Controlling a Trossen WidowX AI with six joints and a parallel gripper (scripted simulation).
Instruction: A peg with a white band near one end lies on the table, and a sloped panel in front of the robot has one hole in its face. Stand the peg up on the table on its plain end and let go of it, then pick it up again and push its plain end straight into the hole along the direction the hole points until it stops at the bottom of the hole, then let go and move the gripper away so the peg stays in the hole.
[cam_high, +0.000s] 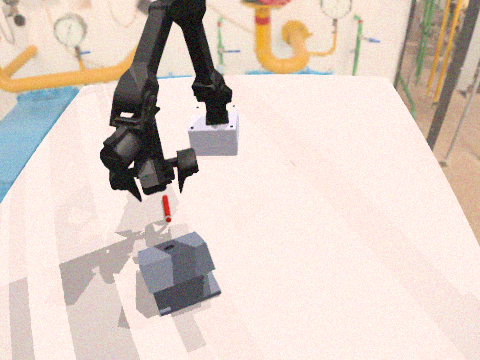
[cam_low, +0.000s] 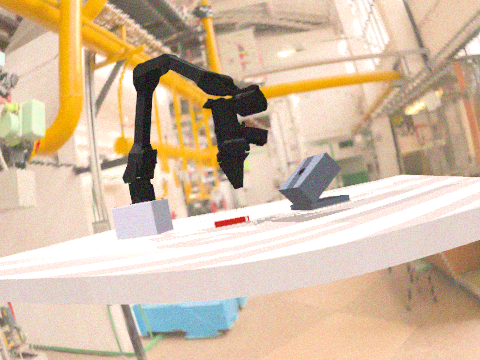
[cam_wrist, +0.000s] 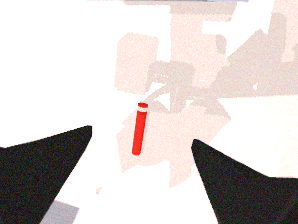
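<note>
Right now my gripper tip is 7 cm above the red peg and 1 cm past it. The rest, counted from my gripper tip: foot plate (18 cm ahead, 7 cm below, 4 cm to the left); grey sloped panel (17 cm ahead, 4 cm to the left, 1 cm below).
</note>
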